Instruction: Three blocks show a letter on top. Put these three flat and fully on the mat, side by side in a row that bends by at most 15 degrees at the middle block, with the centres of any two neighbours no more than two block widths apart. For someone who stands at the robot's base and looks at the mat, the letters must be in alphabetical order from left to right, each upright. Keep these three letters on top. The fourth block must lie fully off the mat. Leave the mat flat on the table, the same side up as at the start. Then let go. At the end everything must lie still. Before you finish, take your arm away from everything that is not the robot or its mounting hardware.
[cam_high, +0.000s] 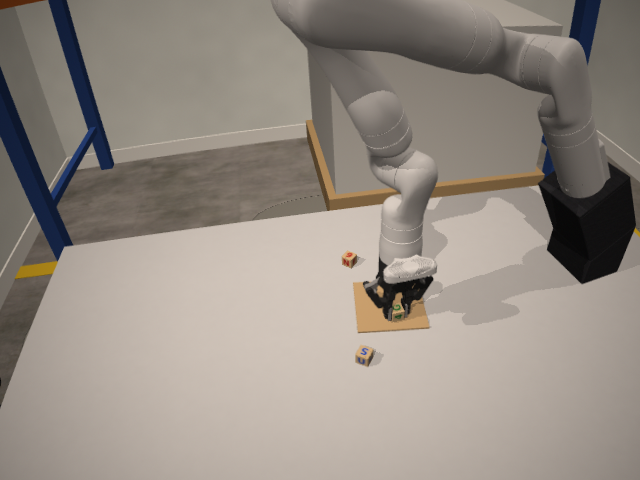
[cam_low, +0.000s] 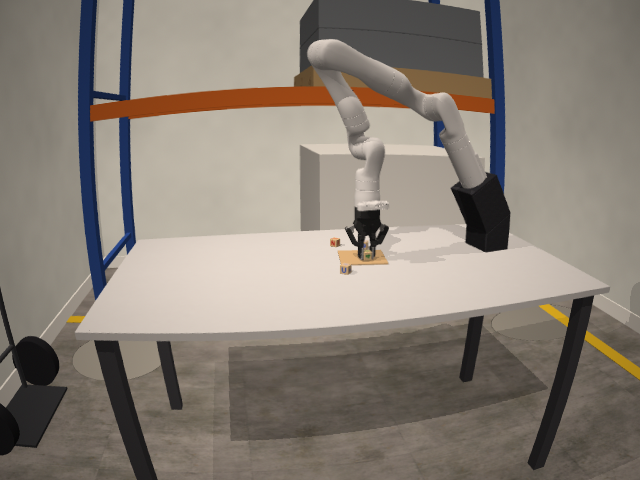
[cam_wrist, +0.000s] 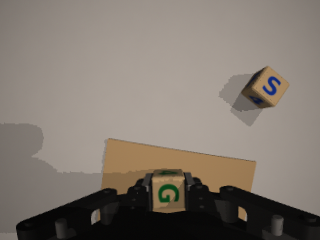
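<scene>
My gripper is now 4 cm to the left of the tan mat and 3 cm above it. Also, from my hand: block 9 cm to the left, 8 cm ahead, 2 cm below.
</scene>
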